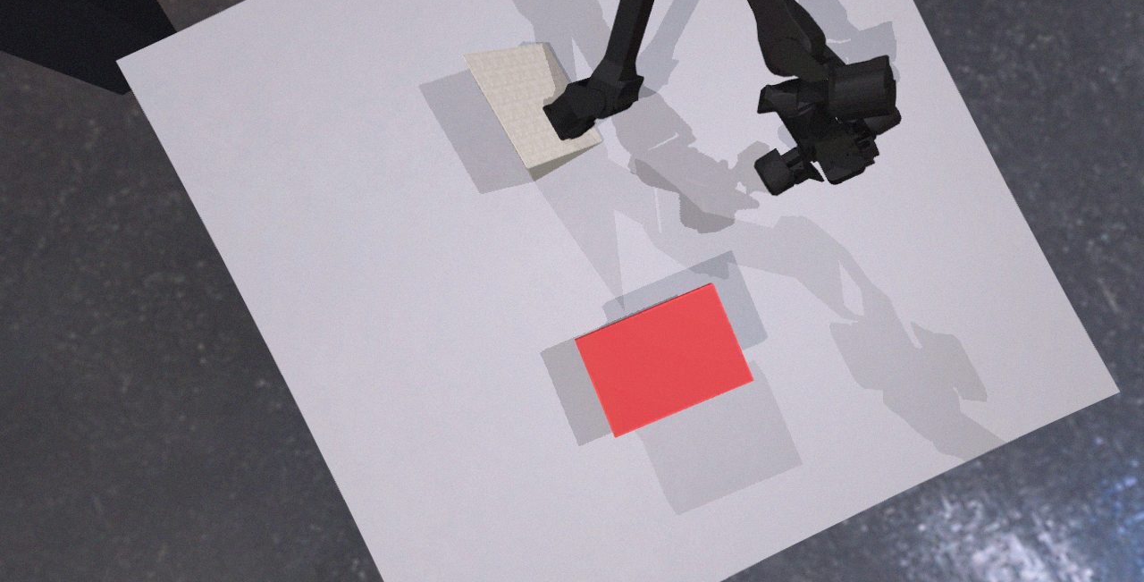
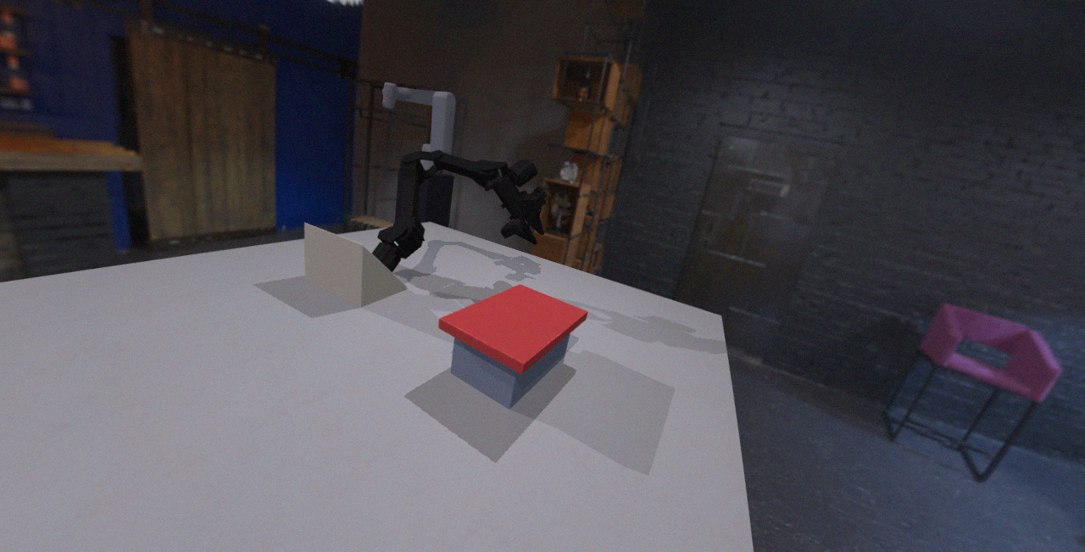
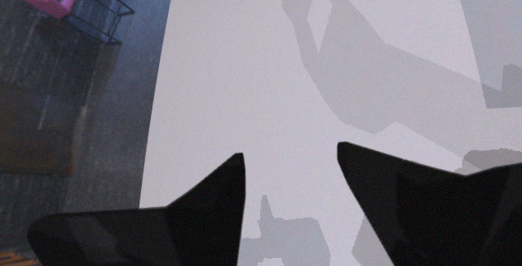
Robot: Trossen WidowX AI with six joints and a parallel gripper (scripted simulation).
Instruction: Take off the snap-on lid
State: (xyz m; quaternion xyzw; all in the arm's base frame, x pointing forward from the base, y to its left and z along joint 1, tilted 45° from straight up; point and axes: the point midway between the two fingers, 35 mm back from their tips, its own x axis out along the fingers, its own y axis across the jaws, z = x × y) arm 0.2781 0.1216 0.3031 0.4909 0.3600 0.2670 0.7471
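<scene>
The red lid is 130 mm ahead of my gripper tip, 370 mm to the right of it and 60 mm below it. Round my gripper tip: blue-grey storage box 130 mm ahead, 370 mm to the right, 110 mm below.
</scene>
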